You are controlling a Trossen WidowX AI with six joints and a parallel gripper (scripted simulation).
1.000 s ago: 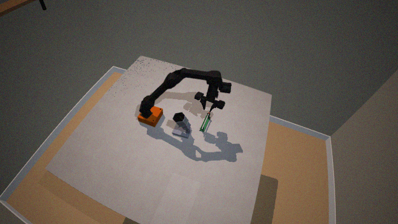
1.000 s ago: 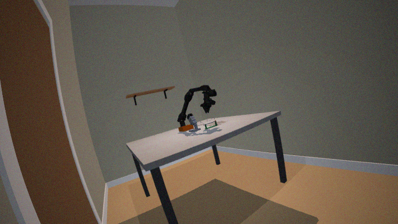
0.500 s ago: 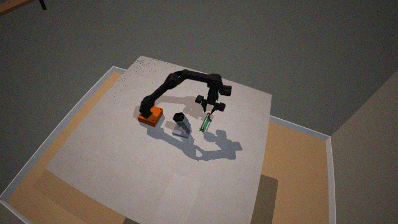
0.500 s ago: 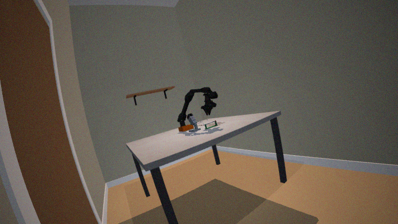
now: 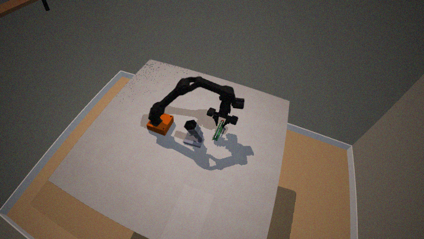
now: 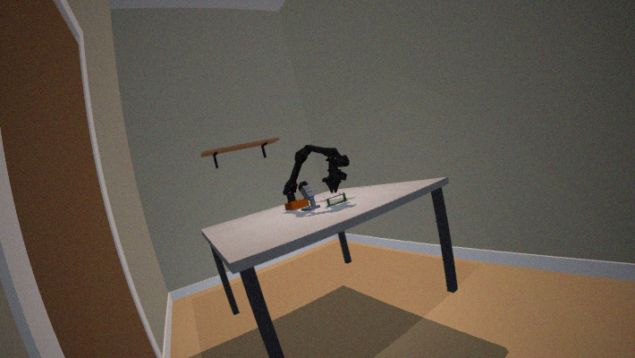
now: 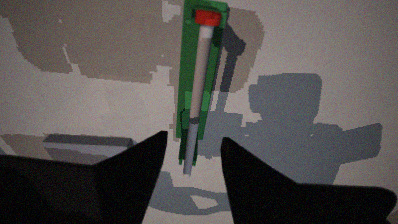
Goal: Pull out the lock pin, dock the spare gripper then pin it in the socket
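The green pin rest lies 4 cm below my gripper tip and 1 cm to the left of it. Round my gripper tip: spare gripper 14 cm to the right, 10 cm behind, 5 cm above; then mount 13 cm to the right, 9 cm behind, 2 cm below.
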